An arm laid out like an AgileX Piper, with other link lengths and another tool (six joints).
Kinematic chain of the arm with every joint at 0, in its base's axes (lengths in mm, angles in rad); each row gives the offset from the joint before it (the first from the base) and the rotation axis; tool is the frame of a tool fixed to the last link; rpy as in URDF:
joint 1: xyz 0 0 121.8 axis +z
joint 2: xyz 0 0 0 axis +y
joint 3: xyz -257 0 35.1 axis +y
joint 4: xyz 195.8 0 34.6 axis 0.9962 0 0.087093
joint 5: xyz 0 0 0 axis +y
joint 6: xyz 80.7 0 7.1 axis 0.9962 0 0.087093
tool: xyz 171.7 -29 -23.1 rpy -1.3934 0.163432 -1.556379
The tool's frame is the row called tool.
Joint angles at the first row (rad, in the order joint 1, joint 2, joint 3, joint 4, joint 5, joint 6):
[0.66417 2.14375 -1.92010 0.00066 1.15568 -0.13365]
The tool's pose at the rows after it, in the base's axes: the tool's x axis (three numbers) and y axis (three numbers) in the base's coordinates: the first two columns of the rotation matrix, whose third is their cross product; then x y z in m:
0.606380 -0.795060 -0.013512 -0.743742 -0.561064 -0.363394 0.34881 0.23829 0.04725
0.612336 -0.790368 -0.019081 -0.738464 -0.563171 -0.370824 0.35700 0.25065 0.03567
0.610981 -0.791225 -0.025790 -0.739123 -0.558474 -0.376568 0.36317 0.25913 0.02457
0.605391 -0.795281 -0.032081 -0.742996 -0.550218 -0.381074 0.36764 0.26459 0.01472
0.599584 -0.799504 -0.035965 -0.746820 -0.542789 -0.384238 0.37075 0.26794 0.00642
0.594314 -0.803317 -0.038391 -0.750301 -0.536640 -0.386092 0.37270 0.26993 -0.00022
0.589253 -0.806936 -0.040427 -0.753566 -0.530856 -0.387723 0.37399 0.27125 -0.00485
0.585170 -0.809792 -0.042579 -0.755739 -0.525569 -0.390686 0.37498 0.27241 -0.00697
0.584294 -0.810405 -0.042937 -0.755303 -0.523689 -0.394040 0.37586 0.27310 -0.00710
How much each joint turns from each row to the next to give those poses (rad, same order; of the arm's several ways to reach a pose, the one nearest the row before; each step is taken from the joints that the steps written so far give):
[0.01186 0.08445 -0.09867 0.00602 0.00972 -0.00579]
[0.00728 0.06736 -0.07304 0.00568 -0.00247 -0.00090]
[0.00277 0.05253 -0.04950 0.00547 -0.00952 0.00388]
[0.00038 0.03822 -0.02852 0.00415 -0.01497 0.00693]
[-0.00001 0.02677 -0.01346 0.00171 -0.01709 0.00700]
[0.00001 0.01808 -0.00419 0.00044 -0.01619 0.00646]
[-0.00001 0.01203 -0.00180 0.00007 -0.01228 0.00627]
[0.00001 0.00629 -0.00209 0.00042 -0.00769 0.00513]
[-0.00001 0.00169 -0.00209 -0.00025 -0.00328 0.00125]

